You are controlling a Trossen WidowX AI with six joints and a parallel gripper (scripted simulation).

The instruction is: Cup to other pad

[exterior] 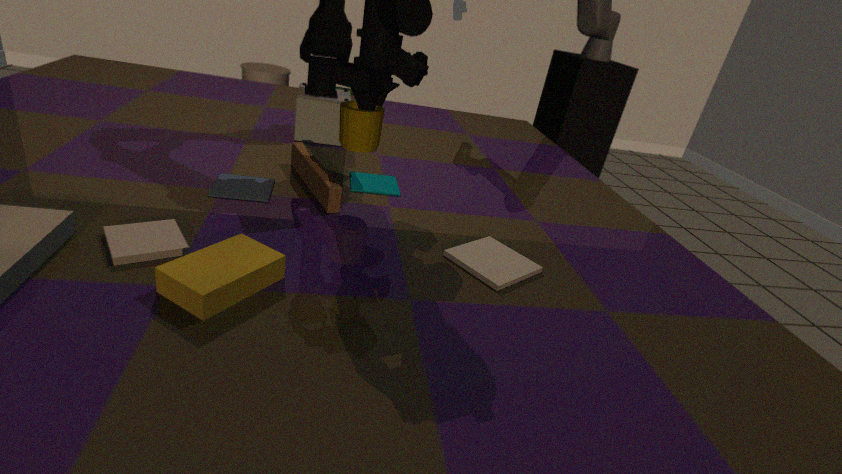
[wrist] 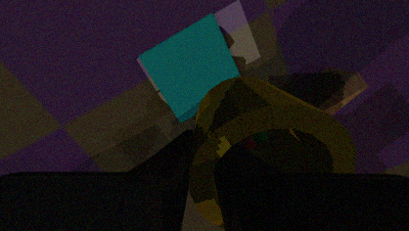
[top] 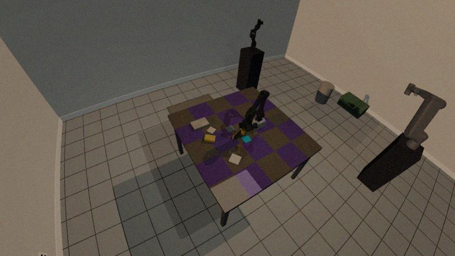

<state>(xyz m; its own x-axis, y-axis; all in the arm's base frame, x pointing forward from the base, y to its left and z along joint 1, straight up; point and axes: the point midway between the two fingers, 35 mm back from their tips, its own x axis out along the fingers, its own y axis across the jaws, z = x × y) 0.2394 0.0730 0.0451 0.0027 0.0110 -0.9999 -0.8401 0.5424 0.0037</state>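
Now: the wooden bar 4 cm ahead of my gripper tip, 9 cm to the right of it and 9 cm below it. Also, from my gripper tip: blue-grey pad 7 cm ahead, 19 cm to the right, 11 cm below; white tile 27 cm ahead, 16 cm to the left, 10 cm below; yellow cup 2 cm ahead, 2 cm to the right.
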